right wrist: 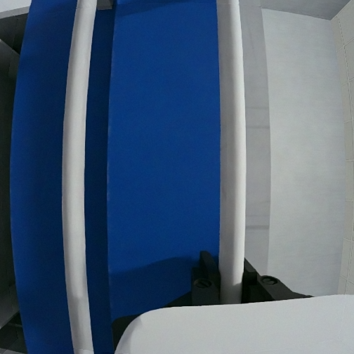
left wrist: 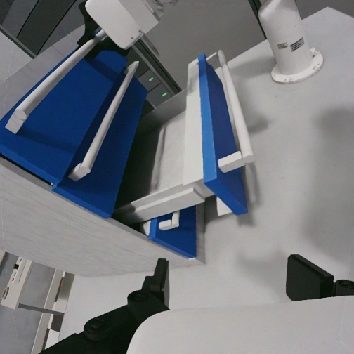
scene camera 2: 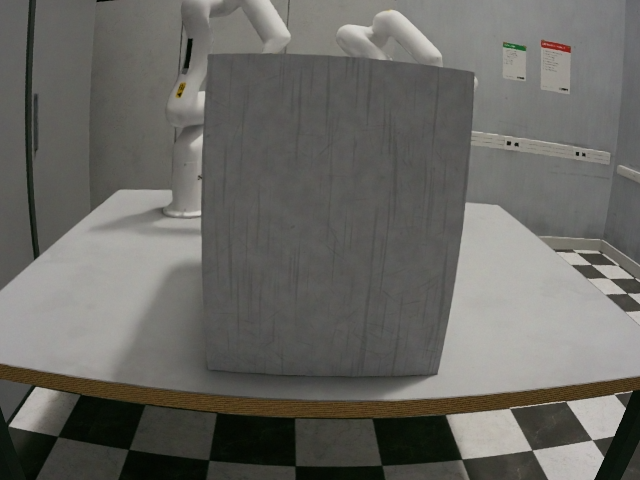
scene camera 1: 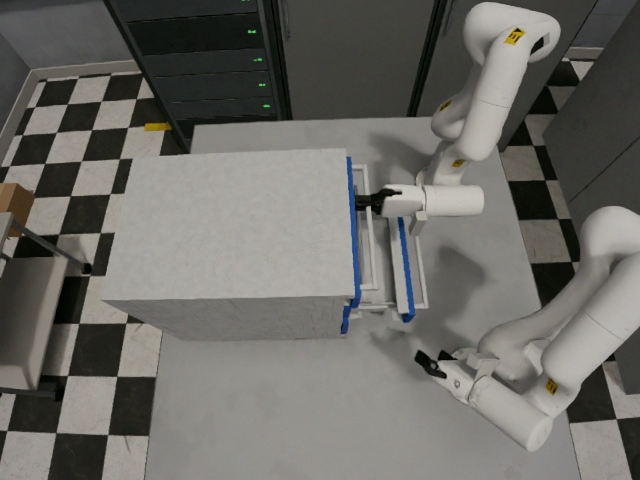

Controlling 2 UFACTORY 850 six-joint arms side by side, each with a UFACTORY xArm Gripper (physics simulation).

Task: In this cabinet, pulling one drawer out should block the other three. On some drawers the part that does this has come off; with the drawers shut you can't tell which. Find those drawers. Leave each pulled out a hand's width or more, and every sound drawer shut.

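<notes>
The grey cabinet [scene camera 1: 232,222] [scene camera 2: 330,206] [left wrist: 75,235] has four blue-fronted drawers. The top drawer [left wrist: 65,110] [right wrist: 165,150] and second drawer [left wrist: 112,145] [right wrist: 42,150] look shut. The third drawer [scene camera 1: 405,268] [left wrist: 206,120] stands well out. The bottom drawer [left wrist: 182,235] looks shut below it. My right gripper [scene camera 1: 361,202] [left wrist: 82,52] [right wrist: 217,269] is shut on the top drawer's white handle [scene camera 1: 371,242] [right wrist: 232,150], near one end. My left gripper [scene camera 1: 431,355] [left wrist: 228,277] is open and empty, off the cabinet's front corner. The blocking parts are hidden.
The cabinet stands on a grey table [scene camera 1: 258,413] [scene camera 2: 77,310]. The third drawer's handle [scene camera 1: 421,273] [left wrist: 235,105] juts out below the right wrist. A server rack [scene camera 1: 206,36] stands behind the table, and a cart [scene camera 1: 31,310] at the left of scene camera 1.
</notes>
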